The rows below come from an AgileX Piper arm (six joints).
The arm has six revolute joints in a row. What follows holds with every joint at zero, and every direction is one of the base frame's. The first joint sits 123 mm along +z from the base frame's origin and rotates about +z. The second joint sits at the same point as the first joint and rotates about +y. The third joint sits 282.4 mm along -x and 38.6 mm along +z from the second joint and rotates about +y. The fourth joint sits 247.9 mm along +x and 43.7 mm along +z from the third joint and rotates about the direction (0.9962, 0, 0.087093). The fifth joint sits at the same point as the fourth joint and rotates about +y. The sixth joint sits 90.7 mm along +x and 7.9 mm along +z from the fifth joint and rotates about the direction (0.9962, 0, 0.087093). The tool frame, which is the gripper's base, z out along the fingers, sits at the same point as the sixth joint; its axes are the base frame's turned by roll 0, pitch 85 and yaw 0 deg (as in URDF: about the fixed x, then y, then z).
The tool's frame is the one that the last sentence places.
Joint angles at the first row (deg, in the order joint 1, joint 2, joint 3, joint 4, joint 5, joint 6):
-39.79 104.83 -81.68 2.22 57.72 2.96
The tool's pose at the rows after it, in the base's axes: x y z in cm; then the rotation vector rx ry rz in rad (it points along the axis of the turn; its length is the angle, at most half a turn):
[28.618 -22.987 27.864 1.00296 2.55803 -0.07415]
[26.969 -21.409 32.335 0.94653 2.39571 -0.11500]
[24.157 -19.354 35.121 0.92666 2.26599 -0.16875]
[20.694 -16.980 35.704 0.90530 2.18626 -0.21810]
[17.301 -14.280 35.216 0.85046 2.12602 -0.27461]
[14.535 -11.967 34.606 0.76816 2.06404 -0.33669]
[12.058 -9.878 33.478 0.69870 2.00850 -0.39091]
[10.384 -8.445 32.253 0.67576 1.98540 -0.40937]
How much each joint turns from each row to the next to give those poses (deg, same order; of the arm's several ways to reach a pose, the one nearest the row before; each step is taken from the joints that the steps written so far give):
0.00 -5.70 0.09 2.77 -2.53 -1.98
0.00 -8.01 1.50 1.49 -3.35 -0.19
-0.22 -8.94 5.00 -0.52 -3.71 1.31
-0.64 -9.58 8.53 -0.57 -3.95 -0.08
-0.10 -10.04 9.51 -0.73 -4.20 -1.36
0.00 -8.99 7.73 -0.13 -4.07 -2.88
0.00 -8.56 7.25 0.01 -3.30 -2.60
0.00 -6.01 4.95 -0.01 -0.70 -0.77

